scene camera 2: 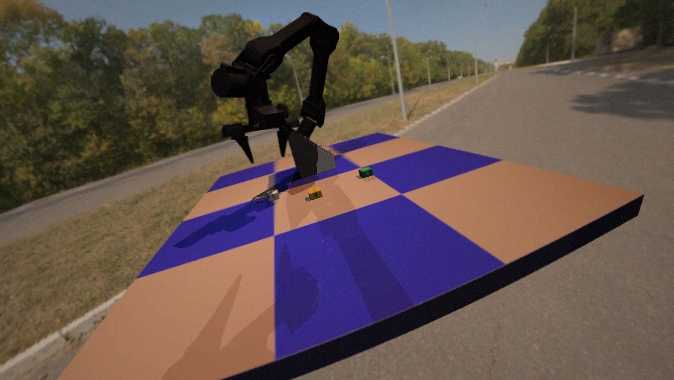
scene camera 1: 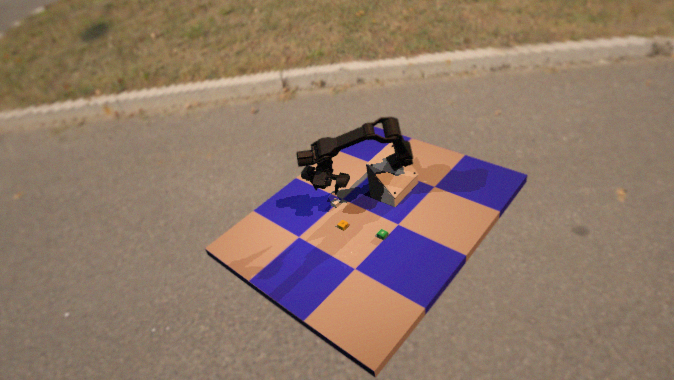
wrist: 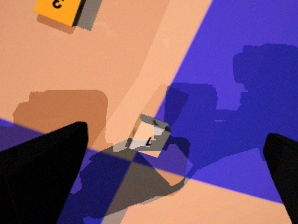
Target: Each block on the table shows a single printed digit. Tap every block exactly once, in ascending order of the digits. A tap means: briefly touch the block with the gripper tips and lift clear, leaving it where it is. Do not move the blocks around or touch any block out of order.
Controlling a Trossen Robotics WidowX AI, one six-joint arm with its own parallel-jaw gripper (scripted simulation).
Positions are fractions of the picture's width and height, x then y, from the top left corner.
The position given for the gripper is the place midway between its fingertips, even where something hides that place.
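Scene camera 2 shows the gripper (scene camera 2: 0.40,0.42), open and holding nothing. In scene camera 1 the gripper (scene camera 1: 0.48,0.51) is visible too. The wrist view shows the gripper (wrist: 0.60,0.61) and a white block (wrist: 0.50,0.60).
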